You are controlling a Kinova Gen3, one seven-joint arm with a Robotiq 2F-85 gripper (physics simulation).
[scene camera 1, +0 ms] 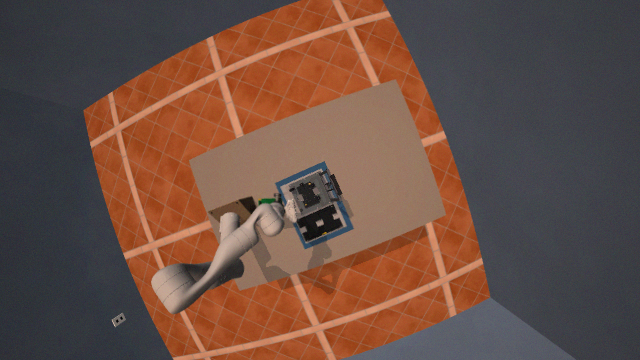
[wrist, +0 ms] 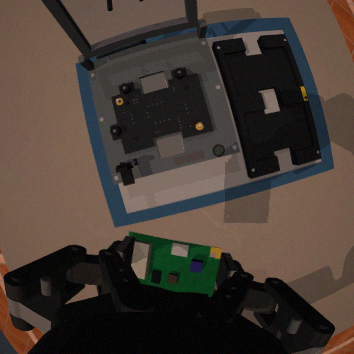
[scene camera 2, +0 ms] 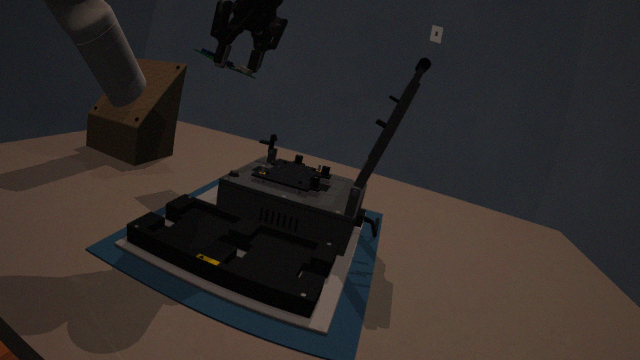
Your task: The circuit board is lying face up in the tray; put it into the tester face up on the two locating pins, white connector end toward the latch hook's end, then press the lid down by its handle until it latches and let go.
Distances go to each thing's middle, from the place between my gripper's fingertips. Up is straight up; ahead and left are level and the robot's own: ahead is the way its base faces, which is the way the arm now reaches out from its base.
The black pin plate (scene camera 2: 295,174) is 140 mm below my hand, 130 mm ahead of it and 20 mm to the left of it. Also, from my hand: tester lid (scene camera 2: 424,64): 250 mm ahead, 40 mm to the left, 20 mm below; then green circuit board (wrist: 179,266): 40 mm behind, 10 mm to the left, 10 mm above.
